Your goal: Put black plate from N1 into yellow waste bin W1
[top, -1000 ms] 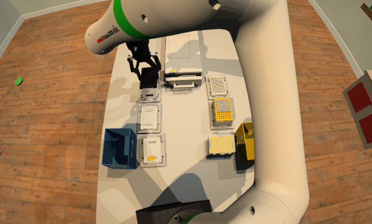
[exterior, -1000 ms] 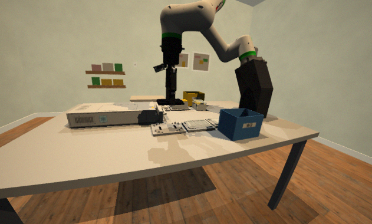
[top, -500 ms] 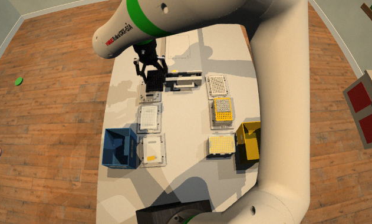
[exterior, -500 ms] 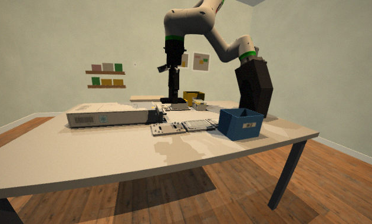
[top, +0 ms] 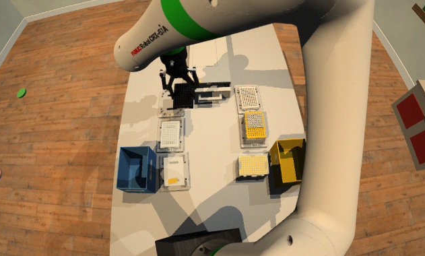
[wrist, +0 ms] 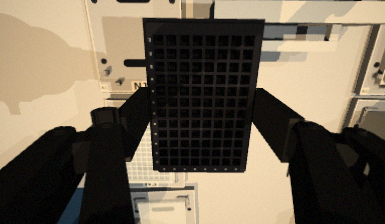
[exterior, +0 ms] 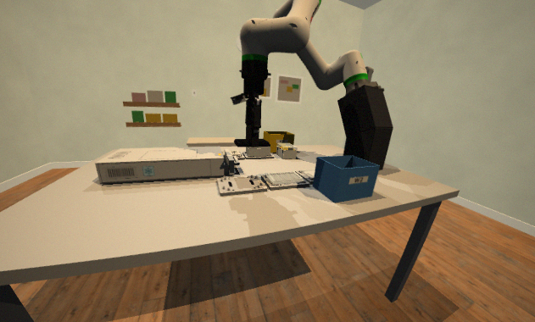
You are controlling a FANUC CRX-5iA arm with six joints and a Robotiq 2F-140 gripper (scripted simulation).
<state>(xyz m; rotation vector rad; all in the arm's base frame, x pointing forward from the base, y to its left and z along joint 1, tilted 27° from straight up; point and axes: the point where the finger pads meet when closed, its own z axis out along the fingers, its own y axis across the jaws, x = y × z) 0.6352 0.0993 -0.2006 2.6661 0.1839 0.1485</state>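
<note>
Now: the yellow waste bin W1 25 cm behind my hand, 47 cm to the right of it and 13 cm below it. The rest, counted from my hand: white plate: 13 cm behind, 6 cm to the left, 15 cm below; work nest N1: 5 cm ahead, 9 cm to the left, 16 cm below; black plate: 2 cm below.
</note>
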